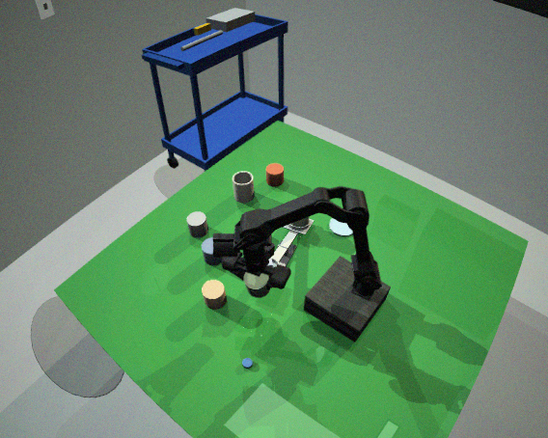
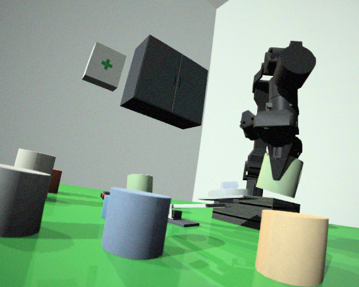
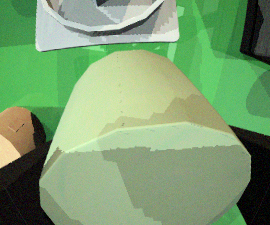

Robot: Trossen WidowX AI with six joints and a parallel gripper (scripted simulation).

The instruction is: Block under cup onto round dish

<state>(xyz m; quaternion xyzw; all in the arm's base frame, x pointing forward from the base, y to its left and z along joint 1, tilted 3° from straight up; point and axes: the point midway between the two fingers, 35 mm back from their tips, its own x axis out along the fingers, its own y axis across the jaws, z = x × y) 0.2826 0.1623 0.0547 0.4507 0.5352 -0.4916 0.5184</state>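
Right now the block is 90 mm to the right of my gripper tip, 20 mm below it and 20 mm ahead of it. Round my gripper tip: tan cup: 120 mm ahead, 70 mm below, 40 mm to the left; balance: 210 mm to the right, 70 mm below, 30 mm ahead; small blue disc: 190 mm to the left, 110 mm below, 80 mm behind.
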